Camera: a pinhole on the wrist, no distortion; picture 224 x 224 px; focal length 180.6 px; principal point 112.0 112.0 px. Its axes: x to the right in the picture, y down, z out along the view. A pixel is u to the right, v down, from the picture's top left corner.
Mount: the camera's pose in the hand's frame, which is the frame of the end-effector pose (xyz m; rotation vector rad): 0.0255 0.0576 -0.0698 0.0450 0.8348 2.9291
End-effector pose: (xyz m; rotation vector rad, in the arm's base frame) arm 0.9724 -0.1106 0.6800 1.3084 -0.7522 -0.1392
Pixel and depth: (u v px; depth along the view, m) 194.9 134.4 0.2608
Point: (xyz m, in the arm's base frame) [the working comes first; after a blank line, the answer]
In the camera's frame: 0.1197 0.0323 0.2608

0.7575 -0.1568 0.8181
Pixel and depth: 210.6 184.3 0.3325
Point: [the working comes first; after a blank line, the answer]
In the camera's frame: 0.1815 0.1331 0.3325

0.6552 -0.2294 0.7601
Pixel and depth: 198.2 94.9 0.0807
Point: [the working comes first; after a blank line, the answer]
In the camera's frame: 0.0385 -0.0076 0.0807

0.9349 -0.0708 0.7762
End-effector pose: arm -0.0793 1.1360 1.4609 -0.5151 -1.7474 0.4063
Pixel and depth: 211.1 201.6 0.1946
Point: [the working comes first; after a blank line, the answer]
In the camera's frame: 0.1068 0.0965 0.1946

-0.1958 1.1683 1.3164
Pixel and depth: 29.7 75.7 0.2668
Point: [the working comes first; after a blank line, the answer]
In the camera's frame: -0.1216 -0.0536 0.2668

-0.2072 1.4197 1.4451
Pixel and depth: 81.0 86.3 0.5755
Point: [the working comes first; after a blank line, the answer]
In the camera's frame: -0.0988 -0.0819 0.5755

-0.4238 1.5761 1.2861
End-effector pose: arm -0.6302 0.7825 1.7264 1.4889 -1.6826 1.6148
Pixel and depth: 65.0 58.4 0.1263
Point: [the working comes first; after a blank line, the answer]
In the camera's frame: -0.0329 -0.0375 0.1263

-0.7775 0.7054 1.7038
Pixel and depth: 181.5 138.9 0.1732
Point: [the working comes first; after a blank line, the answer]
In the camera's frame: 0.0667 0.0258 0.1732

-0.6954 0.6873 1.6087
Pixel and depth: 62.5 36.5 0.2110
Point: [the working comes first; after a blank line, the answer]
In the camera's frame: -0.0578 -0.0882 0.2110

-0.8444 0.6331 1.6780
